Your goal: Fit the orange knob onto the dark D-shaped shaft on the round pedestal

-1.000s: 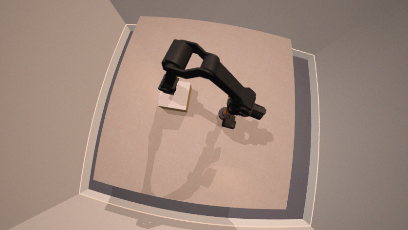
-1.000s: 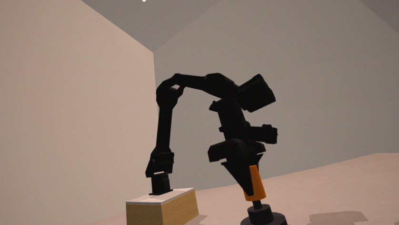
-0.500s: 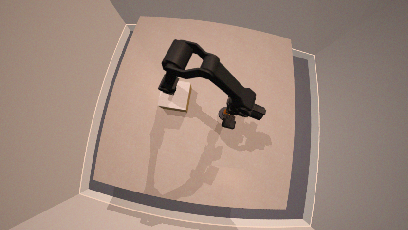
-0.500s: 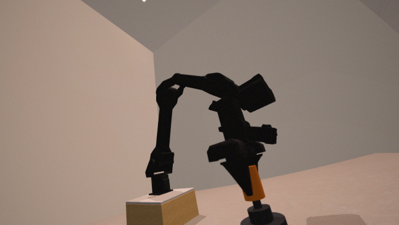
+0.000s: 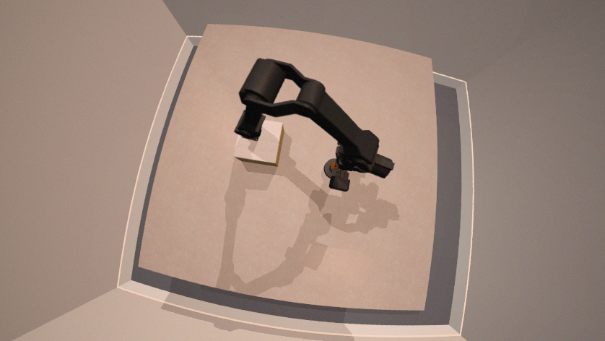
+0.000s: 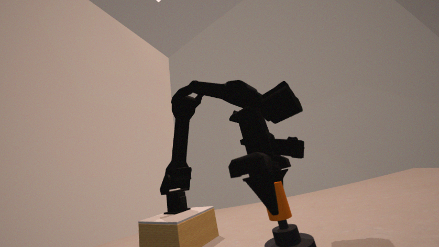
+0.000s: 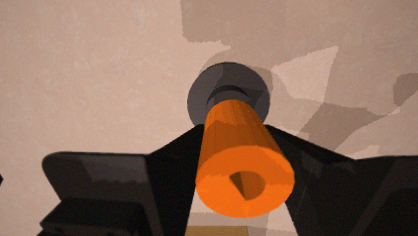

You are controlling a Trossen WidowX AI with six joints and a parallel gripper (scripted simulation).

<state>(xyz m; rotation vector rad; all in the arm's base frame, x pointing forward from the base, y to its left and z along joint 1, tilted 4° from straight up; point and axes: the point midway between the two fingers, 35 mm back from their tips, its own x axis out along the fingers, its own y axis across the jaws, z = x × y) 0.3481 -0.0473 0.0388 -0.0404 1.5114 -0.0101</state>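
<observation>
Now: the orange knob 20 mm above my gripper tip. Also, from my gripper tip: round dark pedestal (40 mm below).
</observation>
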